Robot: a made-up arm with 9 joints. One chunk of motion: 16 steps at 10 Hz.
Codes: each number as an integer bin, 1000 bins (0 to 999) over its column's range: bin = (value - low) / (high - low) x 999, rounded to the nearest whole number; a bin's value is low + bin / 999 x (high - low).
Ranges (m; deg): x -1.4..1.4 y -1.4..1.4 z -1.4..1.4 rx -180..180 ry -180..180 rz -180..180
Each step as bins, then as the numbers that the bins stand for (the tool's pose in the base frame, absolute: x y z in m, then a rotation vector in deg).
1 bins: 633 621 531 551 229 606
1 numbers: 0.3742 0.3405 0.0883 18.56 -97.48 38.38
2 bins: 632 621 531 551 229 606
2 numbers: 0.3714 0.3405 0.0883 18.56 -97.48 38.38
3 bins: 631 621 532 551 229 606
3 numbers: 0.3686 0.3405 0.0911 18.56 -97.48 38.38
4 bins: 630 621 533 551 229 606
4 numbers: 0.3658 0.3405 0.0939 18.56 -97.48 38.38
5 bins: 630 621 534 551 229 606
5 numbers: 0.3658 0.3405 0.0967 18.56 -97.48 38.38
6 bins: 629 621 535 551 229 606
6 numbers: 0.3630 0.3405 0.0995 18.56 -97.48 38.38
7 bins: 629 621 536 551 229 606
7 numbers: 0.3630 0.3405 0.1023 18.56 -97.48 38.38
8 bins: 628 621 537 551 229 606
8 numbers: 0.3602 0.3405 0.1051 18.56 -97.48 38.38
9 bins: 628 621 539 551 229 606
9 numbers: 0.3602 0.3405 0.1107 18.56 -97.48 38.38
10 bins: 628 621 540 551 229 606
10 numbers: 0.3602 0.3405 0.1135 18.56 -97.48 38.38
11 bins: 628 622 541 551 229 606
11 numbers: 0.3602 0.3433 0.1163 18.56 -97.48 38.38
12 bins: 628 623 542 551 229 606
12 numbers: 0.3602 0.3461 0.1191 18.56 -97.48 38.38
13 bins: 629 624 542 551 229 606
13 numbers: 0.3630 0.3489 0.1191 18.56 -97.48 38.38
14 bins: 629 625 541 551 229 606
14 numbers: 0.3630 0.3518 0.1163 18.56 -97.48 38.38
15 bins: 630 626 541 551 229 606
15 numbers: 0.3658 0.3546 0.1163 18.56 -97.48 38.38
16 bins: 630 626 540 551 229 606
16 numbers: 0.3658 0.3546 0.1135 18.56 -97.48 38.38
